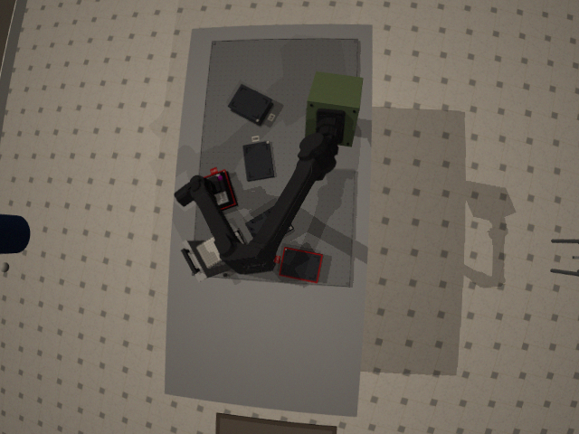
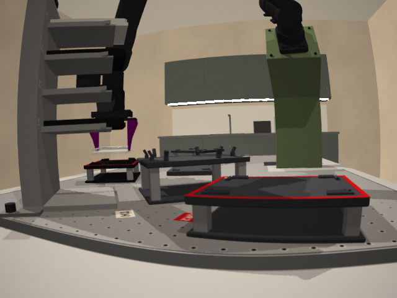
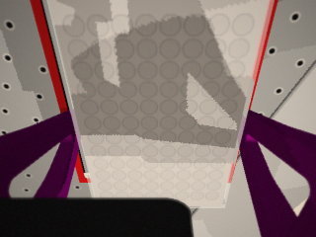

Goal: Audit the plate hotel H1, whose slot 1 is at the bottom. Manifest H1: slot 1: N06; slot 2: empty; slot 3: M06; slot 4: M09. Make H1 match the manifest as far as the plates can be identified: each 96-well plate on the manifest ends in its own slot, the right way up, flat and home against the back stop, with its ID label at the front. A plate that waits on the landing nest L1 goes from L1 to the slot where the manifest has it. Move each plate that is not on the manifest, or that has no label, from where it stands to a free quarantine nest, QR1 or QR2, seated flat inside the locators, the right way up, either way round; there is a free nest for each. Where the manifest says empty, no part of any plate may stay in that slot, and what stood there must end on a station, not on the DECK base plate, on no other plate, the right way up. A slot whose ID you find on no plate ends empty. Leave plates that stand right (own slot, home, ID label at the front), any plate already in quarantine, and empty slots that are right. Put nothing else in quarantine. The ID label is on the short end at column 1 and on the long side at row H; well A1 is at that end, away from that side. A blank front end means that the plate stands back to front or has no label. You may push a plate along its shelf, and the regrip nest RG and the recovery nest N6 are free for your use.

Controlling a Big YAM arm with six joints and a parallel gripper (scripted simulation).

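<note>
My hand is 40 mm above the quarantine nest QR1. Also, from my hand: clear 96-well plate (right at my hand); then regrip nest RG (250 mm behind, 120 mm to the left, 20 mm below); then nest N6 (150 mm behind, 160 mm to the right, 70 mm below).
</note>
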